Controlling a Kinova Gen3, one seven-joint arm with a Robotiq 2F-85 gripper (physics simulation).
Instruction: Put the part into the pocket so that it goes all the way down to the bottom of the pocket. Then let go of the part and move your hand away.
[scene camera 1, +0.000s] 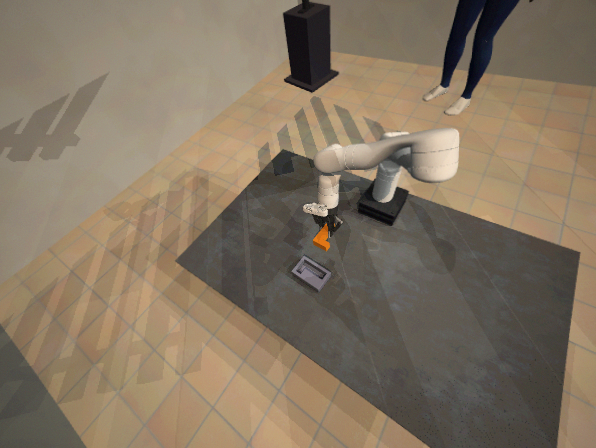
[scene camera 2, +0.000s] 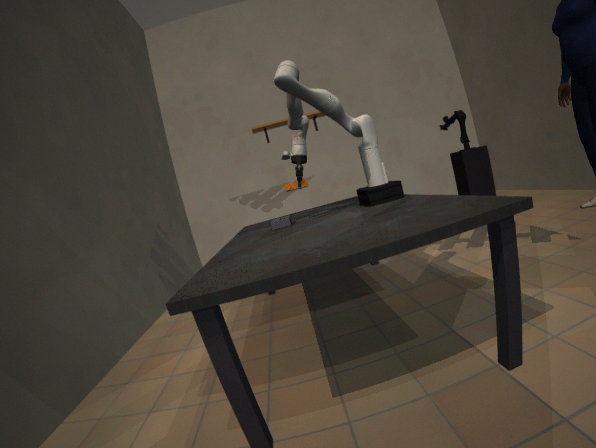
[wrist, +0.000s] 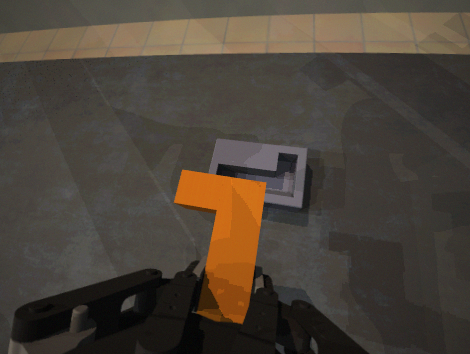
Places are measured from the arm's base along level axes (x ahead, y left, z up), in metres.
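Pixels of known places: gripper, fingertip midpoint: (scene camera 1: 326, 234) (scene camera 2: 299, 188) (wrist: 230, 273); arm's base, link origin: (scene camera 1: 382, 194) (scene camera 2: 377, 184).
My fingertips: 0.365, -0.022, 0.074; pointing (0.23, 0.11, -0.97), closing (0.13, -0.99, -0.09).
For each thing: its middle in the pictures, then the offset to it from my fingertips, as dx, dy, dz. Level surfaces: height alone.
- part, body centre: (wrist: 211, 256) (scene camera 1: 327, 235) (scene camera 2: 296, 185) +0.009, +0.015, +0.019
- grey block with the pocket, body centre: (wrist: 256, 173) (scene camera 1: 311, 273) (scene camera 2: 281, 222) +0.126, +0.021, -0.135
- dark table, surface height: dz -0.153
The part (scene camera 1: 321, 241) (scene camera 2: 291, 187) (wrist: 237, 220) is an orange L-shaped block. My gripper (scene camera 1: 330, 230) (scene camera 2: 299, 184) (wrist: 230, 273) is shut on the end of its long leg and holds it well above the table. In the wrist view the short leg points left at the far end. The grey block with the pocket (scene camera 1: 300, 278) (scene camera 2: 281, 223) (wrist: 245, 151) lies on the table, apart from the part. Its L-shaped recess has its long leg roughly crosswise to the part's long leg. In the wrist view the part hides the block's lower left.
The dark table (scene camera 1: 425, 325) (scene camera 2: 350, 240) carries the arm's black base (scene camera 1: 382, 204) (scene camera 2: 380, 194). A dark pedestal (scene camera 1: 307, 47) (scene camera 2: 475, 170) and a person (scene camera 1: 457, 45) (scene camera 2: 582, 90) stand beyond the table. A wooden shelf (scene camera 2: 269, 125) is on the wall in scene camera 2.
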